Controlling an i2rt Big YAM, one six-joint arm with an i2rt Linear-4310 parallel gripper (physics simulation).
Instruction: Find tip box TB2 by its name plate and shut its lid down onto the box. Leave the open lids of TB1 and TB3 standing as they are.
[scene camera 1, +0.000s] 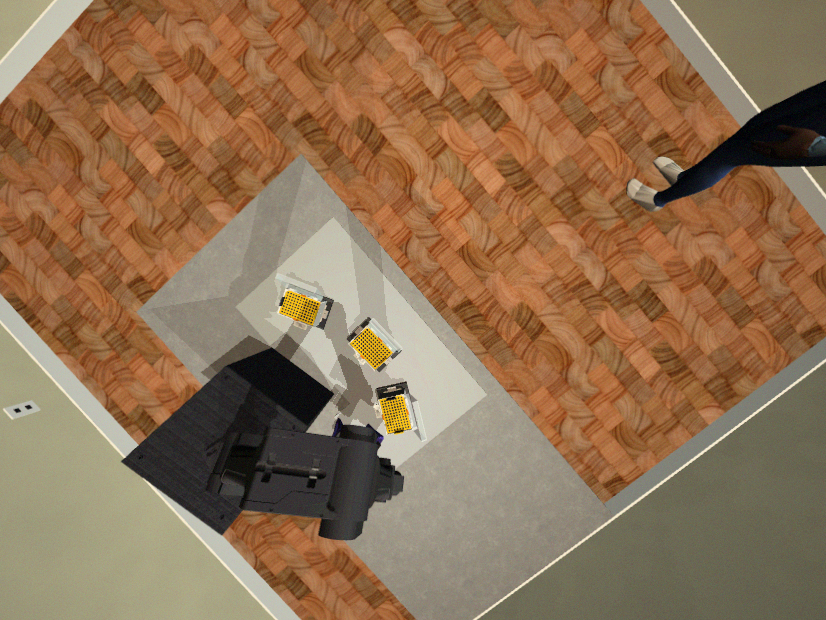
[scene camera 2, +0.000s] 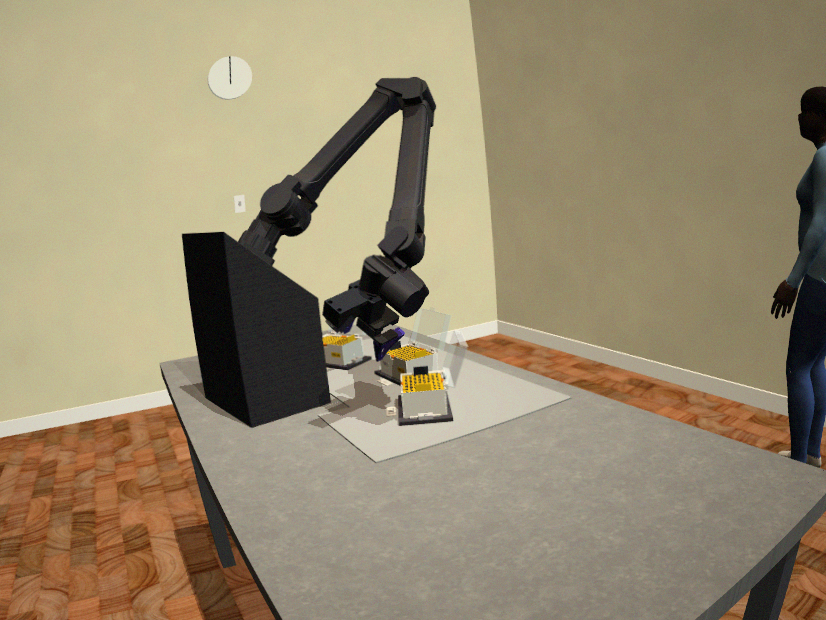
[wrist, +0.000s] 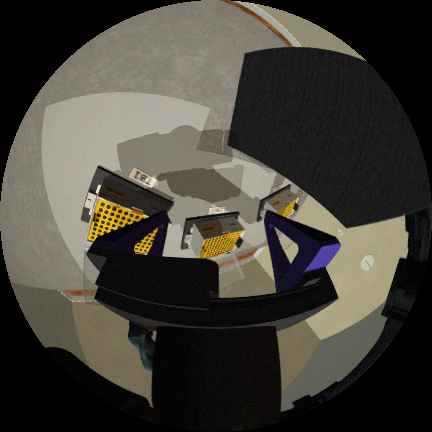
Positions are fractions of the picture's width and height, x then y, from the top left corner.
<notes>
In view: my gripper (scene camera 2: 0.44, 0.56) and a pale mat (wrist: 0.37, 0.31).
My gripper shows as well in the wrist view (wrist: 0.50, 0.50).
</notes>
